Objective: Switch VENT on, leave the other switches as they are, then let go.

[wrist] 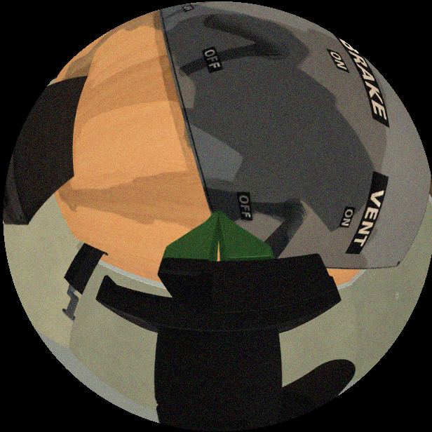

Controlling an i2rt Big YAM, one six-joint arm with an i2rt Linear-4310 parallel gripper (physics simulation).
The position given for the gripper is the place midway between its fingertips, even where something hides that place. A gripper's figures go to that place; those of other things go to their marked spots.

Scene:
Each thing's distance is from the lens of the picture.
gripper [218, 216]: 13 cm
grey switch panel [273, 131]: 9 cm

